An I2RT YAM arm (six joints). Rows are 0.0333 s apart.
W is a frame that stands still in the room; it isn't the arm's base.
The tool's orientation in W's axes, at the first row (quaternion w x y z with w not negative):
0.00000 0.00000 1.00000 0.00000
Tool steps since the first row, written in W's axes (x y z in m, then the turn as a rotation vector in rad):
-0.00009 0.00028 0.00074 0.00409 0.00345 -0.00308
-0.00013 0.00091 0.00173 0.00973 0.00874 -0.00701
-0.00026 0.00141 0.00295 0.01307 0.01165 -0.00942
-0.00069 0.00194 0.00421 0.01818 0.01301 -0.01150
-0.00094 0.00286 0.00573 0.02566 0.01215 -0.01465
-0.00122 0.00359 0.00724 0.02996 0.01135 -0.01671
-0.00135 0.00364 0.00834 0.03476 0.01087 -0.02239
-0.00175 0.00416 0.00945 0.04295 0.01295 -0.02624
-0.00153 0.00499 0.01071 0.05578 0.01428 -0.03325
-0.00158 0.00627 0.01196 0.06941 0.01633 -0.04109
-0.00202 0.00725 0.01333 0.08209 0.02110 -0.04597
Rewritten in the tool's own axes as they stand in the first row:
0.00009 0.00028 -0.00074 -0.00409 0.00345 0.00308
0.00013 0.00091 -0.00173 -0.00973 0.00874 0.00701
0.00026 0.00141 -0.00295 -0.01307 0.01165 0.00942
0.00069 0.00194 -0.00421 -0.01818 0.01301 0.01150
0.00094 0.00286 -0.00573 -0.02566 0.01215 0.01465
0.00122 0.00359 -0.00724 -0.02996 0.01135 0.01671
0.00135 0.00364 -0.00834 -0.03476 0.01087 0.02239
0.00175 0.00416 -0.00945 -0.04295 0.01295 0.02624
0.00153 0.00499 -0.01071 -0.05578 0.01428 0.03325
0.00158 0.00627 -0.01196 -0.06941 0.01633 0.04109
0.00202 0.00725 -0.01333 -0.08209 0.02110 0.04597

